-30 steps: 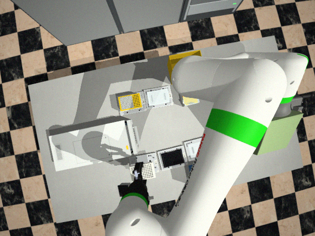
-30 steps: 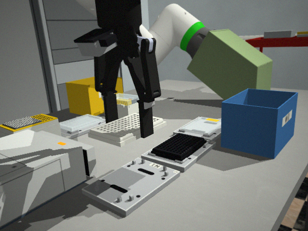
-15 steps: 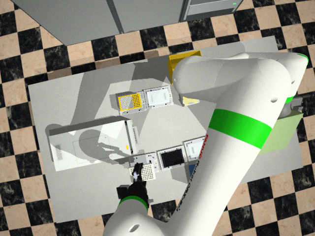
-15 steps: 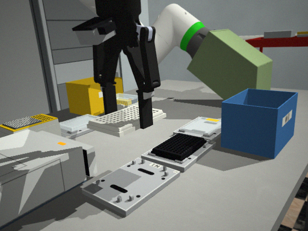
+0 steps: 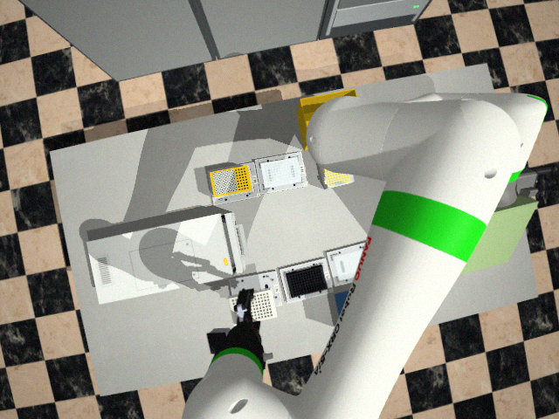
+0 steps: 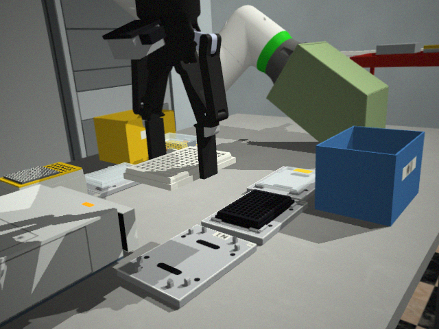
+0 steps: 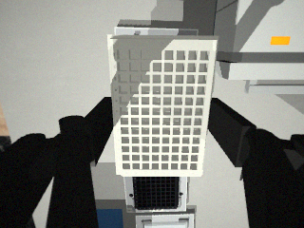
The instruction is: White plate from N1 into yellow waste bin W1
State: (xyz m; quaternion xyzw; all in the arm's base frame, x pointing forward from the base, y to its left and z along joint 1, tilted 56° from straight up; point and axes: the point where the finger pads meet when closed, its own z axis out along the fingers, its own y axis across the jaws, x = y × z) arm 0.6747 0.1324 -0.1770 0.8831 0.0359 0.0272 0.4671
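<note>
Now: the yellow waste bin W1 33 cm behind my hand, 53 cm to the right of it and 13 cm below it. The rest, counted from my hand: white plate: 2 cm below; work nest N1: 16 cm below; black plate: 18 cm behind, 1 cm to the right, 15 cm below.
</note>
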